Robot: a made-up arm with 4 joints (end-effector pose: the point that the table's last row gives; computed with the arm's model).
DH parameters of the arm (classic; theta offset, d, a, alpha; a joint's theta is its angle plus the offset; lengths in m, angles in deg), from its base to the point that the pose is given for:
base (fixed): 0 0 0 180
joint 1: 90 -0.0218 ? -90
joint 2: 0 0.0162 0.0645 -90
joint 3: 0 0.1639 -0.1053 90
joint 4: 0 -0.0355 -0.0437 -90
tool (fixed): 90 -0.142 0 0
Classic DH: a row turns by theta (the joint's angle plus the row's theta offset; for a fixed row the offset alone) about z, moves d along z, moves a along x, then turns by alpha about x.
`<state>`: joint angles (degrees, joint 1 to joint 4).
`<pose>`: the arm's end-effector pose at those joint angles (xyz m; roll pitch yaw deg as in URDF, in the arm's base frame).
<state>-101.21 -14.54 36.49 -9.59</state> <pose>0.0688 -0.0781 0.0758 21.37 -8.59 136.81</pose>
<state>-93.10 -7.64 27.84 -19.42</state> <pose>0.0241 -0.0741 0.0823 26.18 -3.56 120.73</pose>
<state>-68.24 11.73 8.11 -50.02</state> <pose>-0.0629 0.0087 0.0891 38.40 1.64 76.18</pose>
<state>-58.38 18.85 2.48 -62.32</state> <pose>-0.0687 0.0521 0.0903 43.49 0.80 60.73</pose>
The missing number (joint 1, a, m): 0.1364
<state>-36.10 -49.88 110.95 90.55</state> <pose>0.1467 -0.1913 0.0863 -113.54 -45.57 156.82</pose>
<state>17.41 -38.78 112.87 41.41</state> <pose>-0.1250 -0.1624 0.0134 -58.75 -35.25 101.01</pose>
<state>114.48 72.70 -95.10 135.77</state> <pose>0.0721 0.0158 0.1849 -119.84 -71.99 138.81</pose>
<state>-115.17 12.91 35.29 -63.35</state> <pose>0.0092 -0.1423 0.1215 52.75 7.42 149.77</pose>
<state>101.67 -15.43 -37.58 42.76</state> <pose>-0.1995 0.0035 0.0364 -30.42 9.34 -138.24</pose>
